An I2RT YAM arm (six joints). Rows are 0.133 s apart.
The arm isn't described. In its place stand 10 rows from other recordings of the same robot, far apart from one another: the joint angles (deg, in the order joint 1, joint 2, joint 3, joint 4, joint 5, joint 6), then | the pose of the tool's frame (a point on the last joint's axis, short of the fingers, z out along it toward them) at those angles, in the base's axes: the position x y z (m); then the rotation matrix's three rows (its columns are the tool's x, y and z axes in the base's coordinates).
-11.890 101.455 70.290 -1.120 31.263 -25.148 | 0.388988 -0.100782 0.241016; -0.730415 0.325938 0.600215; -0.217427 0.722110 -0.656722; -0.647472 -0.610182 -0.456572
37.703 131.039 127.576 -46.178 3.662 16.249 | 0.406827 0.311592 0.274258; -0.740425 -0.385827 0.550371; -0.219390 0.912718 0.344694; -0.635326 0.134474 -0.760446
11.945 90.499 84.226 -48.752 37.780 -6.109 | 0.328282 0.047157 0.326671; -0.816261 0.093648 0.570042; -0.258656 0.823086 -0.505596; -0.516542 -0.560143 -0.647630
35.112 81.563 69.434 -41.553 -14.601 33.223 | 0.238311 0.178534 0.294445; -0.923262 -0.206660 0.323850; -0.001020 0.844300 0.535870; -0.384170 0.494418 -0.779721
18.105 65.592 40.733 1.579 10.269 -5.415 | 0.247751 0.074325 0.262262; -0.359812 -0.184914 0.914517; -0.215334 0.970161 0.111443; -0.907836 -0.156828 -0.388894
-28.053 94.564 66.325 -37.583 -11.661 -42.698 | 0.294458 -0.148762 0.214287; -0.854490 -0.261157 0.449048; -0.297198 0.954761 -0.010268; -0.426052 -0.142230 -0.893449
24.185 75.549 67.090 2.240 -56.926 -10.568 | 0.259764 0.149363 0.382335; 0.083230 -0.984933 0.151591; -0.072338 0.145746 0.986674; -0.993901 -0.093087 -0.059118
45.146 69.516 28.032 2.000 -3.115 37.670 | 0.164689 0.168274 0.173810; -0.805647 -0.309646 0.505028; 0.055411 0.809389 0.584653; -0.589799 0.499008 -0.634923
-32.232 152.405 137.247 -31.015 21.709 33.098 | 0.483833 -0.320630 0.152393; -0.122327 0.929875 0.346941; 0.676898 0.333815 -0.656030; -0.725841 0.154593 -0.670266
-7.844 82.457 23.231 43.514 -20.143 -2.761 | 0.264846 -0.024111 0.166324; -0.258310 -0.212957 0.942298; -0.010065 0.975941 0.217801; -0.966010 0.046776 -0.254239
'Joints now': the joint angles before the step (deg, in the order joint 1, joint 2, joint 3, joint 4, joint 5, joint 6). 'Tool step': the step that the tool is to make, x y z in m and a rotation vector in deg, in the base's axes. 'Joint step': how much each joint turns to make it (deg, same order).
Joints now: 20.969, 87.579, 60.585, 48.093, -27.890, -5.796
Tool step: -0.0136, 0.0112, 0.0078, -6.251, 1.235, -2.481
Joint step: 2.870, -3.530, 1.258, -11.605, 3.486, -7.445
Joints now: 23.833, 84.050, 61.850, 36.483, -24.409, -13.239
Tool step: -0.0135, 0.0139, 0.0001, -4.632, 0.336, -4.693
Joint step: 3.800, -2.151, -0.050, -6.581, 7.471, -6.101
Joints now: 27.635, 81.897, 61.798, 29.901, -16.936, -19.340
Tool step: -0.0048, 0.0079, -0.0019, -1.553, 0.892, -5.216
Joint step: 2.299, -0.417, 0.041, -2.480, 7.284, -2.125
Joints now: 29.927, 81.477, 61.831, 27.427, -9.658, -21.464
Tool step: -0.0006, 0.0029, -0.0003, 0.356, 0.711, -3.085
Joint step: 0.890, 0.121, 0.203, -0.497, 4.028, 0.138
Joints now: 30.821, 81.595, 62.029, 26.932, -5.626, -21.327
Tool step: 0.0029, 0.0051, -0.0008, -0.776, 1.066, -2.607
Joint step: 0.828, 1.009, 1.261, -1.602, 3.399, -0.511
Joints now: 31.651, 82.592, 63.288, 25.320, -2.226, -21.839
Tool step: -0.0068, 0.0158, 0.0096, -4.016, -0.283, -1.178
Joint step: 3.210, 0.375, 3.371, -4.977, 4.063, -3.884
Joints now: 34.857, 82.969, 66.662, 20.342, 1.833, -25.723
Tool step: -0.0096, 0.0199, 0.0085, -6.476, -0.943, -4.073
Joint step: 4.358, 0.894, 3.815, -5.443, 8.146, -6.169
